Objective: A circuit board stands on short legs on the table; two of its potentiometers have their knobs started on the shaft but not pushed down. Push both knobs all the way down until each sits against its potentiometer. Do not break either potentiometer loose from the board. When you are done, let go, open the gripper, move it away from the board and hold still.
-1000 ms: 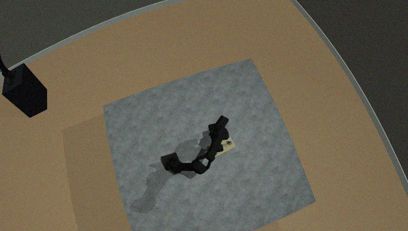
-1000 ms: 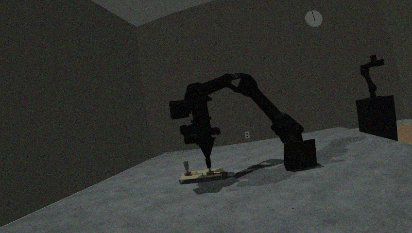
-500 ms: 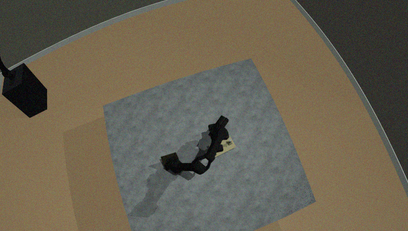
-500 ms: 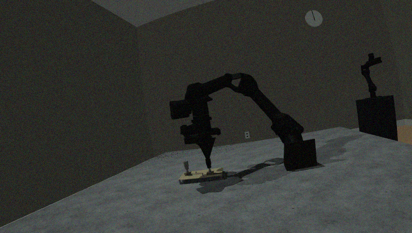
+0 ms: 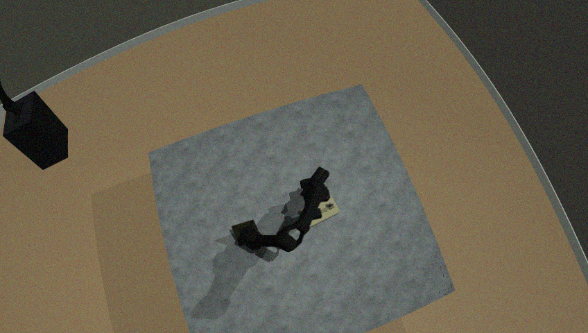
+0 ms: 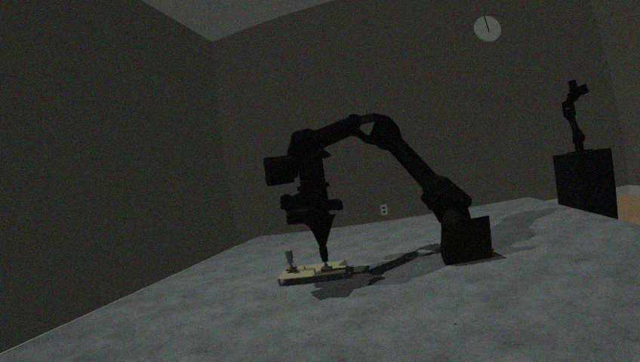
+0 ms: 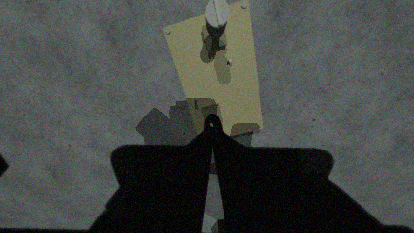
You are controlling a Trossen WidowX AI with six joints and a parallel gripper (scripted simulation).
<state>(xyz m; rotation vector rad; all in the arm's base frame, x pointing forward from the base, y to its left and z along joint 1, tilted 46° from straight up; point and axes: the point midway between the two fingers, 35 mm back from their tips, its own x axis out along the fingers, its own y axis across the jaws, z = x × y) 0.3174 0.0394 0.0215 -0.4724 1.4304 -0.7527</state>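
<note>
Right now the dark knob is 10 mm below my gripper tip. Also, from my gripper tip: light grey knob (90 mm ahead, 20 mm to the right, 20 mm below).
</note>
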